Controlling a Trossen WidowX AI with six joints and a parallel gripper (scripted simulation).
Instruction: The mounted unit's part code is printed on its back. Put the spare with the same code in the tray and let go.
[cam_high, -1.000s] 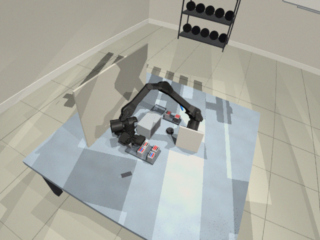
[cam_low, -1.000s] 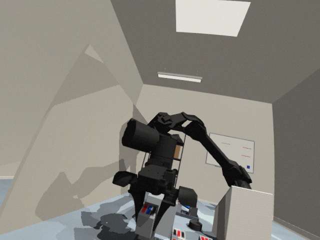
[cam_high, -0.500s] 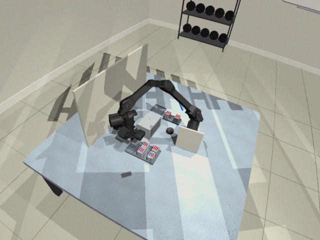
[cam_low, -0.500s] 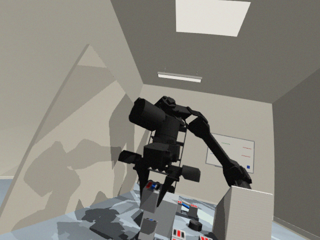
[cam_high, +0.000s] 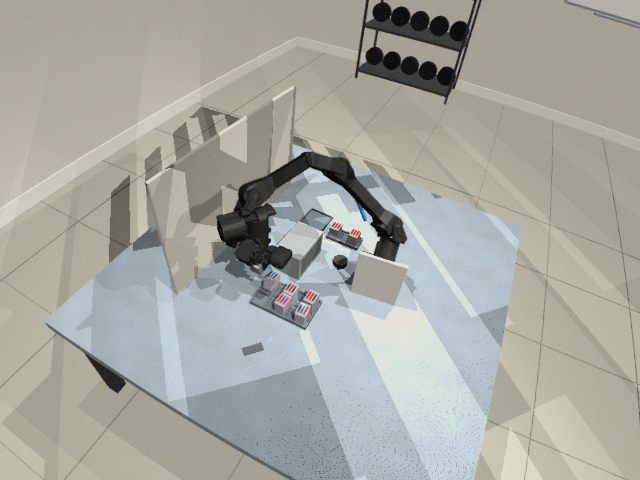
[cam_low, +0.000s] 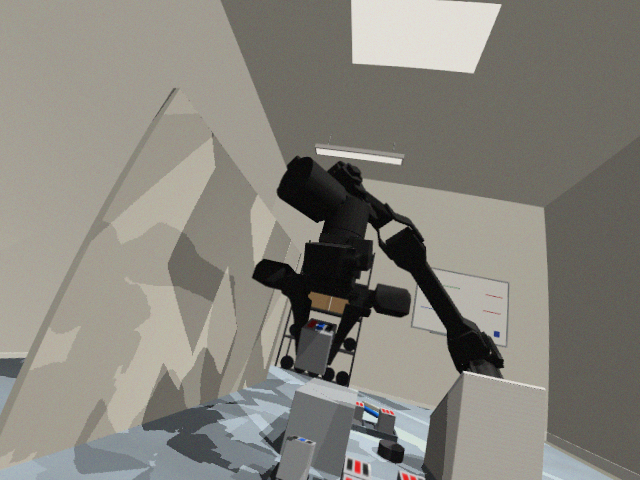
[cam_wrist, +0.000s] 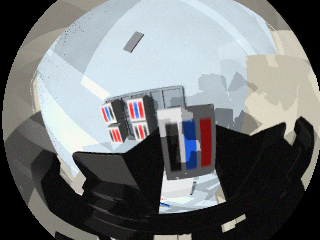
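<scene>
The shallow dark tray is 43 cm to the right of my gripper tip, 16 cm below it and 1 cm behind it. Round my gripper tip: small dark flat piece (17 cm below, 16 cm to the left, 6 cm behind); then grey panel (25 cm to the right, 22 cm ahead, 6 cm above); then grey mounted unit (21 cm to the right, 12 cm below, 3 cm behind).
</scene>
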